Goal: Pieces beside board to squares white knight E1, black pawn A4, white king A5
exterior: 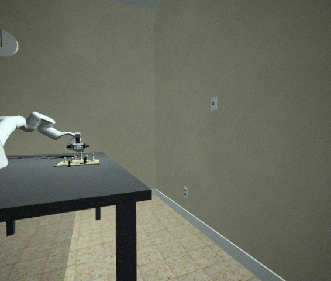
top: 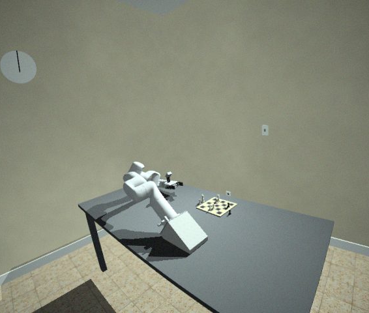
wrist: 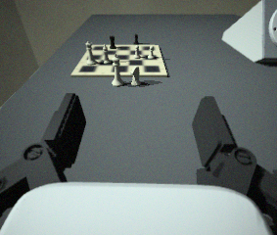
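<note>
The white king lies 240 mm to the right of my hand, 70 mm below it and 20 mm ahead of it. The rest, counted from my hand: black pawn 510 mm to the right, 90 mm below, 50 mm behind; white knight 230 mm to the right, 90 mm below, 20 mm behind; chessboard 380 mm to the right, 100 mm below.
</note>
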